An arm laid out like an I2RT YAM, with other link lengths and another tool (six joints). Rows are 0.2 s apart.
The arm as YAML. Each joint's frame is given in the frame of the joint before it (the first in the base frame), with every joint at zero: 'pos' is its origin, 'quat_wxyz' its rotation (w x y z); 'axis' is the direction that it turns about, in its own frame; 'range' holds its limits. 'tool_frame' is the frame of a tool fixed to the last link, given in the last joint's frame.
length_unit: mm
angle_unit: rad
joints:
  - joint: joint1
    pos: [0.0, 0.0, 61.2]
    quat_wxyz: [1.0, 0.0, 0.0, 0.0]
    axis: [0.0, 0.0, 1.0]
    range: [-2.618, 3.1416]
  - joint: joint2
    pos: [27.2, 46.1, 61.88]
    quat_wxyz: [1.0, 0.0, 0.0, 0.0]
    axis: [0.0, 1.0, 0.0]
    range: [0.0, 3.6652]
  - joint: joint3
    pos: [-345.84, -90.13, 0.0]
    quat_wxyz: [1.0, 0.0, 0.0, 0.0]
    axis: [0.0, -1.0, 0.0]
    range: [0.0, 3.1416]
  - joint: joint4
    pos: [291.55, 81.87, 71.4]
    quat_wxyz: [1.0, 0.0, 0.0, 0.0]
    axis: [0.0, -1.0, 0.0]
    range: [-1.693, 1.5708]
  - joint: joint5
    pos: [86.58, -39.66, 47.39]
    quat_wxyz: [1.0, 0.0, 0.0, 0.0]
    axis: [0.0, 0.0, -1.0]
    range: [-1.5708, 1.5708]
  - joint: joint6
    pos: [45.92, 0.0, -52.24]
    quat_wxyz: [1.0, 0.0, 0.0, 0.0]
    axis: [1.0, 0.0, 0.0]
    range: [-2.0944, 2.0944]
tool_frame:
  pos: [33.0, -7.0, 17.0]
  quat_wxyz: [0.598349, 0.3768, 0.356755, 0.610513]
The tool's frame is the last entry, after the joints.
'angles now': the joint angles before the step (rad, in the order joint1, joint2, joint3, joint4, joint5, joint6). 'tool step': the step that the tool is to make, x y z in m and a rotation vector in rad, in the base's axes. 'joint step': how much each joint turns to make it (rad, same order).
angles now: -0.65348, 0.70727, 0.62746, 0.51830, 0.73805, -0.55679
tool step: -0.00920, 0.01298, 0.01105, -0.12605, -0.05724, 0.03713
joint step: 0.00001, -0.02617, -0.03529, 0.16403, -0.06448, -0.05051
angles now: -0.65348, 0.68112, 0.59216, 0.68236, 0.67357, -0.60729
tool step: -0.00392, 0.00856, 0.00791, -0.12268, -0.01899, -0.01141
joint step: 0.00152, 0.01222, -0.03222, 0.19176, -0.04303, -0.09497
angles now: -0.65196, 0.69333, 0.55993, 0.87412, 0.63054, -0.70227
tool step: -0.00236, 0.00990, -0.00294, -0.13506, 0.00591, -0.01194
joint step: 0.00002, 0.01691, -0.05981, 0.21177, -0.07201, -0.10292
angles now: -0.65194, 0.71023, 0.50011, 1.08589, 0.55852, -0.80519
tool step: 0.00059, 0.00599, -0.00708, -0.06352, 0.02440, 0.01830
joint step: 0.00150, -0.00154, -0.03986, 0.07366, -0.06143, -0.03222
